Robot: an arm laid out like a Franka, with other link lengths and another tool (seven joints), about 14 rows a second.
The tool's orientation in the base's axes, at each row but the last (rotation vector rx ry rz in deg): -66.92 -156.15 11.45; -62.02 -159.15 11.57; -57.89 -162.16 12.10; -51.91 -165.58 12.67; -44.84 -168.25 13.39; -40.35 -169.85 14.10; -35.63 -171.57 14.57; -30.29 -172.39 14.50
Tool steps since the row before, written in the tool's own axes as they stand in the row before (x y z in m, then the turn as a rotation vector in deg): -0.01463 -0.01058 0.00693 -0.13 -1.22 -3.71; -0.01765 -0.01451 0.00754 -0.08 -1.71 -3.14; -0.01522 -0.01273 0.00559 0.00 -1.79 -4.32; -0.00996 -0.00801 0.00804 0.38 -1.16 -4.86; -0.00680 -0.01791 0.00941 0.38 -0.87 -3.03; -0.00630 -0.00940 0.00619 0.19 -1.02 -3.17; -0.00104 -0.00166 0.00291 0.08 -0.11 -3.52; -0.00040 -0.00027 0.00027 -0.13 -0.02 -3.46
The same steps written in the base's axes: 0.00104 -0.01826 -0.00627 0.00 -0.72 3.84; 0.00183 -0.02312 -0.00642 -0.47 -1.08 3.38; 0.00287 -0.01993 -0.00440 -0.38 -0.99 4.55; 0.00251 -0.01308 -0.00711 -0.26 -0.20 5.00; -0.00405 -0.01991 -0.00653 -0.36 -0.18 3.15; 0.00074 -0.01198 -0.00472 -0.24 -0.38 3.31; 0.00000 -0.00235 -0.00261 0.25 0.45 3.48; 0.00026 -0.00043 -0.00024 0.47 0.45 3.40
